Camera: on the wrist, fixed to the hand. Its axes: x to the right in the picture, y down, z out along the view.
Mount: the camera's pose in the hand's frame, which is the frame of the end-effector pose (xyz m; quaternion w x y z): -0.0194 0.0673 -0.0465 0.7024 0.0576 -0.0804 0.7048
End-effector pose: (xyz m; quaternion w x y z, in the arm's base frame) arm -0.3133 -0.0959 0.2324 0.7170 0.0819 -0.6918 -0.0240
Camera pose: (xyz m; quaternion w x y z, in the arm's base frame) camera -0.2731 -0.0228 0.2220 0.4602 -0.3907 -0.6027 0.5218
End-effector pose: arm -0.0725 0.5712 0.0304 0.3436 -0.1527 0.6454 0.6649
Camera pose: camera -0.1138 0.5260 0.0880 0.1666 -0.4209 -0.5717 -0.6843
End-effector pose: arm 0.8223 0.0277 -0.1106 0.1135 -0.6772 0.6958 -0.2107
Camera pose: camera 0.7426 0.0530 -0.1020 0.3232 0.0043 0.9448 -0.0536
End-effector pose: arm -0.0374 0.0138 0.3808 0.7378 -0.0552 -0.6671 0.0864
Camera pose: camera 0.0034 0.0774 0.3438 0.4069 -0.4596 -0.4841 0.6236
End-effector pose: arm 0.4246 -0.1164 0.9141 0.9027 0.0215 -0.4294 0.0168
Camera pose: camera 0.4451 -0.0470 0.8714 0.5865 -0.2342 -0.3884 0.6711
